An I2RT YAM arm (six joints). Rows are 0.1 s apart.
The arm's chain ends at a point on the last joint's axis. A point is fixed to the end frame.
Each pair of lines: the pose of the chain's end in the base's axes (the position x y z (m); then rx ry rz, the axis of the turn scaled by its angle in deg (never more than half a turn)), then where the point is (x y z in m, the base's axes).
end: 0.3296 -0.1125 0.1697 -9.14 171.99 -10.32
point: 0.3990 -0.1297 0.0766
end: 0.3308 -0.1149 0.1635 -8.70 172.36 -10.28
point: 0.3995 -0.1324 0.0700
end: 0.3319 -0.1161 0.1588 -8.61 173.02 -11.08
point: 0.3995 -0.1346 0.0646
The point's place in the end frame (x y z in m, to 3 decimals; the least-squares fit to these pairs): -0.055 -0.012 0.103
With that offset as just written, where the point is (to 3 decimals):
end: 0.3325 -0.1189 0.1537 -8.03 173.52 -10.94
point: 0.399 -0.138 0.059
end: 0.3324 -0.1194 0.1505 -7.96 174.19 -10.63
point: 0.398 -0.138 0.055
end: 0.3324 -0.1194 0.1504 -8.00 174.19 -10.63
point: 0.398 -0.138 0.055
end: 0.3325 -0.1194 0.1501 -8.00 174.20 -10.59
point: 0.398 -0.138 0.055
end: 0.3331 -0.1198 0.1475 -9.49 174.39 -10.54
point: 0.398 -0.137 0.052
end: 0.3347 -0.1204 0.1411 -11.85 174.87 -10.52
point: 0.399 -0.136 0.044
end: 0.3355 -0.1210 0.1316 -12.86 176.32 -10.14
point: 0.398 -0.136 0.033
